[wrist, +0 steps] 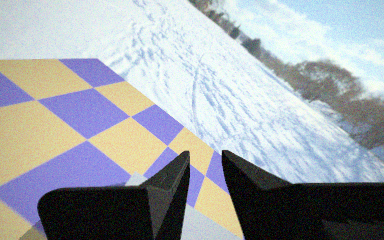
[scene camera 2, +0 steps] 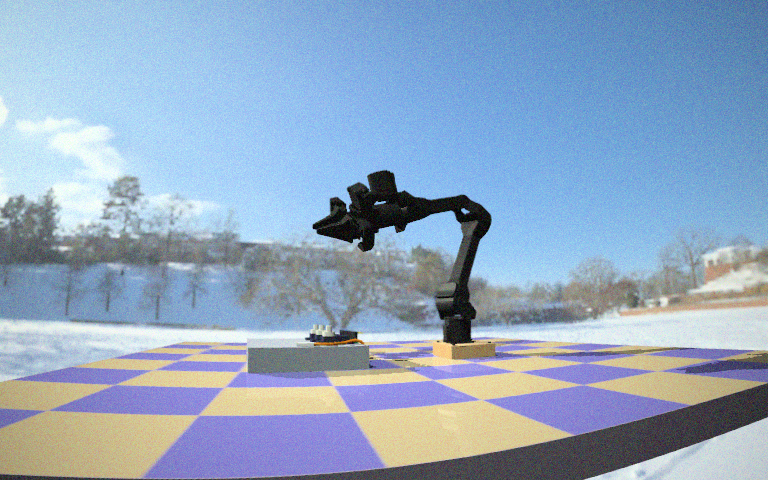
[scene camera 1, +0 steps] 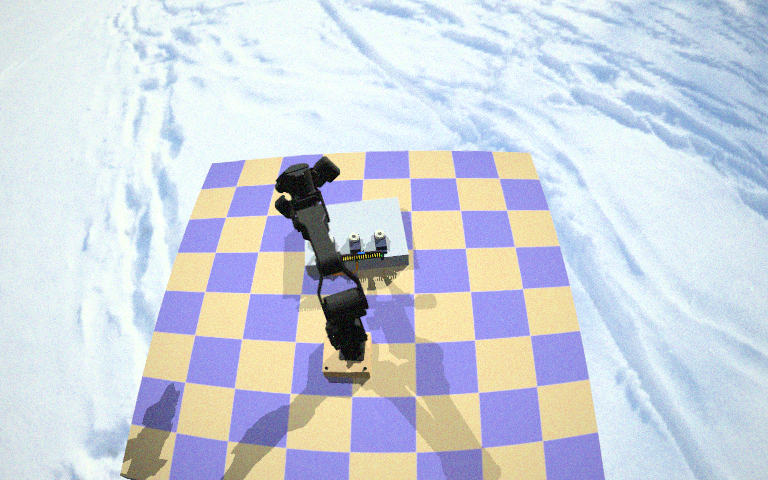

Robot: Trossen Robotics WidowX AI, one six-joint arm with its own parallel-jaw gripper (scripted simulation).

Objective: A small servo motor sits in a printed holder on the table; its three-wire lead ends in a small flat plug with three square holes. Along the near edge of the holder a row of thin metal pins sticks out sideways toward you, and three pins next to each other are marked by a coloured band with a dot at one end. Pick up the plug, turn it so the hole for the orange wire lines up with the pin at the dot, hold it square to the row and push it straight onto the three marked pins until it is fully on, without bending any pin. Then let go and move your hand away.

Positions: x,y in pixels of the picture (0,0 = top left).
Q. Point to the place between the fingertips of my gripper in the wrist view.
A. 205,156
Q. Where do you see a grey printed holder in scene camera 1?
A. At 365,217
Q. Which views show my gripper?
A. The wrist view, scene camera 2 and scene camera 1: all of them.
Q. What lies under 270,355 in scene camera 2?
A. A grey printed holder.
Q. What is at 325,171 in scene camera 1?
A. My gripper.
